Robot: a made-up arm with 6 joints. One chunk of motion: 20 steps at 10 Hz.
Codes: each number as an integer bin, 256 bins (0 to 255) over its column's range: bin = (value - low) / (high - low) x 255, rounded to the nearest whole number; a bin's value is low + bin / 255 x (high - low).
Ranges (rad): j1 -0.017..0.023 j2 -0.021..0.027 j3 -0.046..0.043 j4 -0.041..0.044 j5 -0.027..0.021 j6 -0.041..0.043
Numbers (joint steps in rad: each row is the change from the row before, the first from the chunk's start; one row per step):
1: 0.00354 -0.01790 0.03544 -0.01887 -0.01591 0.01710
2: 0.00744 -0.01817 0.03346 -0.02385 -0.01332 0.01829
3: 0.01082 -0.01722 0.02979 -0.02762 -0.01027 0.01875
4: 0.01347 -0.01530 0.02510 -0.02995 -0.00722 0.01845
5: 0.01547 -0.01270 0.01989 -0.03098 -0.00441 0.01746
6: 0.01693 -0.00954 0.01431 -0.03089 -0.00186 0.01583
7: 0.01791 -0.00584 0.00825 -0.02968 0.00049 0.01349
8: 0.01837 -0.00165 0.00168 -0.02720 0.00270 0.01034
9: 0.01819 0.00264 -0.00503 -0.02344 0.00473 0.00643
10: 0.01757 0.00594 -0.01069 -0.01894 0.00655 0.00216
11: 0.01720 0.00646 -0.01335 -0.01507 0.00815 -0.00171
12: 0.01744 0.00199 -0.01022 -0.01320 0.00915 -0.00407
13: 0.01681 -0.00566 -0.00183 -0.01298 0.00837 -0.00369
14: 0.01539 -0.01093 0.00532 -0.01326 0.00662 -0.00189
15: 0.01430 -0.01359 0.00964 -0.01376 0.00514 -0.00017
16: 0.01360 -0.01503 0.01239 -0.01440 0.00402 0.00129
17: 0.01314 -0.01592 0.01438 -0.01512 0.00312 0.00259
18: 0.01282 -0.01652 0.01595 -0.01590 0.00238 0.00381
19: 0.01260 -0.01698 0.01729 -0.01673 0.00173 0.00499
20: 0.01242 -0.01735 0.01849 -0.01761 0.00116 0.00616
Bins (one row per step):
1: 131 16 233 66 59 176
2: 156 15 228 51 73 180
3: 177 20 217 40 89 181
4: 194 30 204 33 105 180
5: 207 44 189 30 120 177
6: 216 61 173 30 134 173
7: 223 81 155 34 146 165
8: 225 103 137 41 158 156
9: 224 126 117 53 169 144
10: 220 143 101 66 178 131
11: 218 146 94 78 187 119
12: 220 122 103 83 192 112
13: 216 81 127 84 188 113
14: 206 53 147 83 179 119
15: 200 39 159 82 171 124
16: 195 32 167 80 165 128
17: 192 27 173 78 160 132
18: 190 24 177 75 156 136
19: 189 21 181 73 153 140
20: 188 19 185 70 150 143

